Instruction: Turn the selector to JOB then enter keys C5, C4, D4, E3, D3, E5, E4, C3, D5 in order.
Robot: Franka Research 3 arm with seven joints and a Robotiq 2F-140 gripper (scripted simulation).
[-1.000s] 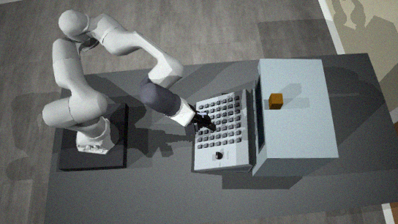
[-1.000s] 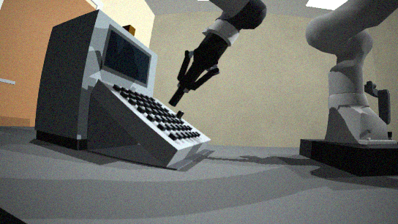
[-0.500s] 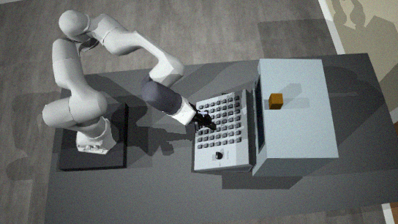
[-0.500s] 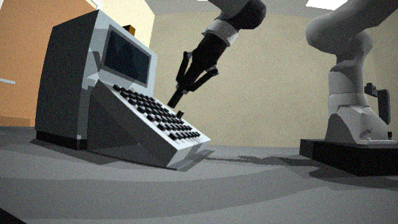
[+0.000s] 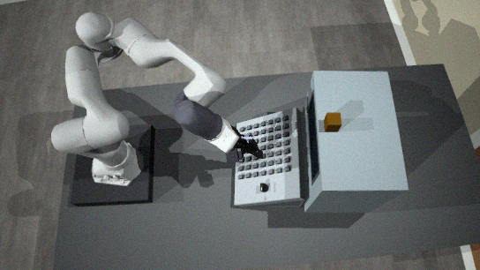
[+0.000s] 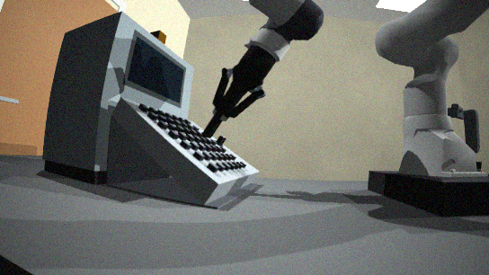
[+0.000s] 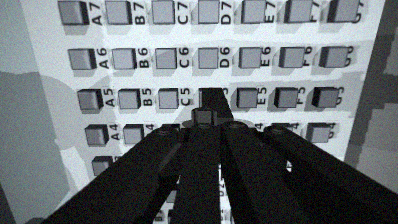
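The E5 key is 60 mm below my hand. Round my hand: C6 key 50 mm ahead, 40 mm to the right, 20 mm below; then E6 key 60 mm below, 30 mm to the right, 10 mm behind; then D6 key 40 mm to the right, 40 mm below, 20 mm ahead.
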